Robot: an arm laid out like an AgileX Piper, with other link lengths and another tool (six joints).
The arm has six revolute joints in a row. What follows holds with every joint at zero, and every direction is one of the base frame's.
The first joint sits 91 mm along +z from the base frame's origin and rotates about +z.
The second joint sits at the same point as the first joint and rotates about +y.
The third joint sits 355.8 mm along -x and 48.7 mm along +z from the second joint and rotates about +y.
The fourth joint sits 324.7 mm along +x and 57.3 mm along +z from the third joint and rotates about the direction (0.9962, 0, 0.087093).
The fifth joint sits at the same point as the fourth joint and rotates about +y.
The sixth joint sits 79.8 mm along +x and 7 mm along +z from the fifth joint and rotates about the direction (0.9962, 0, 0.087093).
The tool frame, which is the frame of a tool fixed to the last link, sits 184.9 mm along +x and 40 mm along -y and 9.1 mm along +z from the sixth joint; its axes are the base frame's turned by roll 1.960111, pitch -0.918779 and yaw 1.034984 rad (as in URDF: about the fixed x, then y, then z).
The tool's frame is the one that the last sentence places.
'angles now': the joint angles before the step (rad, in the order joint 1, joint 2, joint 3, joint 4, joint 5, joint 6). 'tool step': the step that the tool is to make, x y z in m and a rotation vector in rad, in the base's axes. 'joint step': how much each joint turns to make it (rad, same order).
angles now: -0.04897 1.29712 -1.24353 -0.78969 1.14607 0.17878
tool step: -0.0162 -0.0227 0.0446 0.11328 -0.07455 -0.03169
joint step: -0.14551 -0.00919 -0.17974 0.20283 0.03736 -0.17026
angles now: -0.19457 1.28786 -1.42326 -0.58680 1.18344 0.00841
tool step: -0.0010 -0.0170 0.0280 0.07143 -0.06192 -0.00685
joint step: -0.11355 0.02908 -0.13881 0.15122 0.01992 -0.10984
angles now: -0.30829 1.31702 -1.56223 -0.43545 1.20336 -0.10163
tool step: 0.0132 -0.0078 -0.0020 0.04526 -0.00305 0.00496
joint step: -0.04254 0.05089 -0.06437 0.07137 0.01149 -0.04025
